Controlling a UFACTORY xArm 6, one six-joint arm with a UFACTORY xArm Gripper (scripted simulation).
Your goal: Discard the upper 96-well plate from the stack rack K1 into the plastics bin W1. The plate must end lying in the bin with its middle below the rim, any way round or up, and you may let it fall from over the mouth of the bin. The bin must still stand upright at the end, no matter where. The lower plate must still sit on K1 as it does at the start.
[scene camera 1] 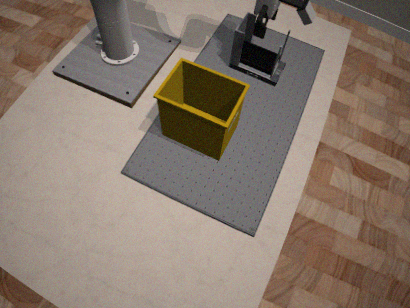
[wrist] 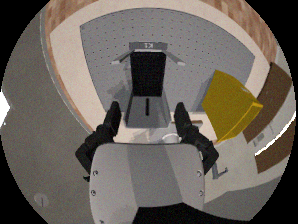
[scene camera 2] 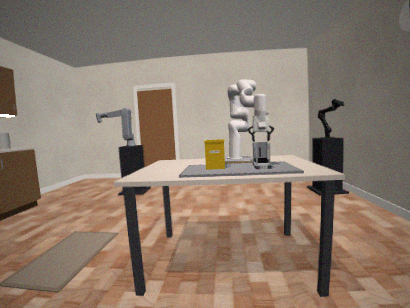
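Yellow plastics bin W1, black 96-well plate in the pictures. Gripper shown too.
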